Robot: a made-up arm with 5 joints.
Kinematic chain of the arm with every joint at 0, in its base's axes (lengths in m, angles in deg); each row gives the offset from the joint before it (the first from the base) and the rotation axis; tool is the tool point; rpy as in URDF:
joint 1: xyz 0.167 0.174 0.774 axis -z
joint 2: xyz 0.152 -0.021 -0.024 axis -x
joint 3: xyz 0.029 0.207 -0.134 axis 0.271 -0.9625 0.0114
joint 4: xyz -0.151 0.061 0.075 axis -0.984 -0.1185 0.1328
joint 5: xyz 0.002 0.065 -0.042 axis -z
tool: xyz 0.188 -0.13 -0.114 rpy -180 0 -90
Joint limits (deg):
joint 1: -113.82..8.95
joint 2: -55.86..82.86
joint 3: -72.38..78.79
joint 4: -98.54..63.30
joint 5: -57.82..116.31
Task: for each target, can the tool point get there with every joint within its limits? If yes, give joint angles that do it. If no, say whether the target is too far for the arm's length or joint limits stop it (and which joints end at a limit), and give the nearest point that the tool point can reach.
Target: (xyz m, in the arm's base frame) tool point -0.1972 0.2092 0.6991
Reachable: yes | joints -66.79 -13.55 -24.57 -65.36 78.86
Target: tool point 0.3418 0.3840 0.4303
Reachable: yes | joints -26.52 25.92 -11.59 25.69 -30.81
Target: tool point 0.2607 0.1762 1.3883
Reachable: no: joint limits stop it (at a limit: joint 1, joint 2, joint 4, joint 5) | nearest point 0.2879 0.2886 1.2579 | short by 0.174 m
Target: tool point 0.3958 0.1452 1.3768
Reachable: no: joint limits stop it (at a limit: joint 1, joint 2, joint 3, joint 4, joint 5) | nearest point 0.3020 0.2891 1.2608 | short by 0.207 m
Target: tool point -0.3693 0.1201 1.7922
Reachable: no: too far | nearest point -0.0830 0.1898 1.2254 | short by 0.639 m
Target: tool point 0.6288 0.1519 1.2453
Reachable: no: joint limits stop it (at a limit: joint 1, joint 2, joint 4, joint 5) | nearest point 0.4862 0.3010 1.1084 | short by 0.248 m
